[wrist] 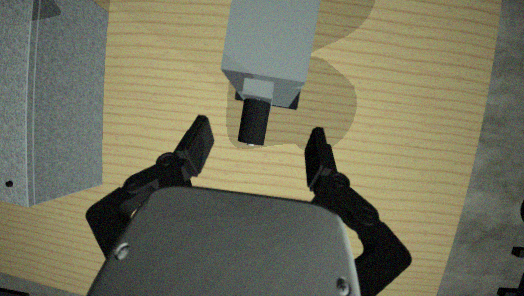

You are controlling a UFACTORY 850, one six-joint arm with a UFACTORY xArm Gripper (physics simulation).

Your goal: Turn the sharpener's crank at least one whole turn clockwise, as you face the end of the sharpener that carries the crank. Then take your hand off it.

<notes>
In view: the gripper (259, 133) and a crank (258, 94).
</notes>
